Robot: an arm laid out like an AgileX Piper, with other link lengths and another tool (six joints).
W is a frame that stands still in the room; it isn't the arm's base.
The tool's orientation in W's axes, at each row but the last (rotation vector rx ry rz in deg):
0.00, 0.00, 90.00
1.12, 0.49, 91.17
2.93, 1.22, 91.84
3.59, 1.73, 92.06
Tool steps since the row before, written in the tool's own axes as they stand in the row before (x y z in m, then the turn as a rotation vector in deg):
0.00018, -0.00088, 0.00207, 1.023, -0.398, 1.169
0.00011, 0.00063, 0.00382, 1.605, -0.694, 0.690
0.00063, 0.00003, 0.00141, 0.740, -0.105, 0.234
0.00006, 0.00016, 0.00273, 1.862, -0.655, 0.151
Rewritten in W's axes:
0.00088, 0.00018, 0.00207, 0.398, 1.023, 1.169
-0.00056, 0.00007, 0.00383, 0.673, 1.614, 0.689
0.00002, 0.00060, 0.00142, 0.092, 0.739, 0.243
0.00000, 0.00000, 0.00274, 0.596, 1.882, 0.153

